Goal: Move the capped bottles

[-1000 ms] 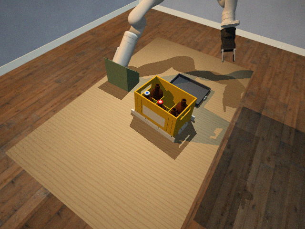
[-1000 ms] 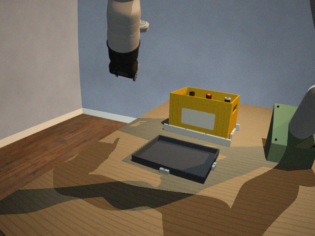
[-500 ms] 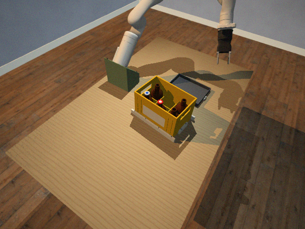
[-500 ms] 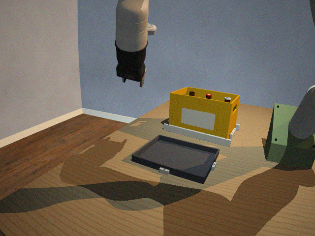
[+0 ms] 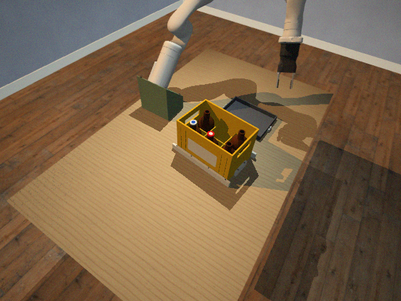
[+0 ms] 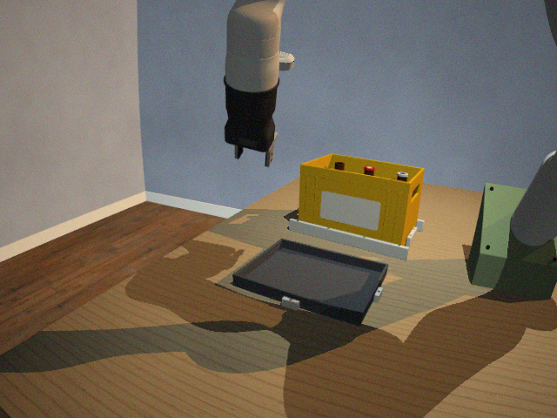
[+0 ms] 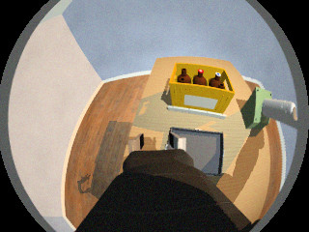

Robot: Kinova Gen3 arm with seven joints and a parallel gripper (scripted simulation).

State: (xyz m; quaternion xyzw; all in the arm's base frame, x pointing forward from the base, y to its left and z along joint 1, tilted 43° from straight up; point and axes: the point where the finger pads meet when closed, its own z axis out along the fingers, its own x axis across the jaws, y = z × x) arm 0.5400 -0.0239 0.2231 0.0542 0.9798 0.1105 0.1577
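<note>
Right now my hand is 18 cm past the yellow crate, 30 cm to the left of it and 16 cm above it. The rest, counted from my hand: white-label bottle: 28 cm behind, 32 cm to the right, 16 cm below; then dark tray: 12 cm behind, 1 cm to the right, 23 cm below.
</note>
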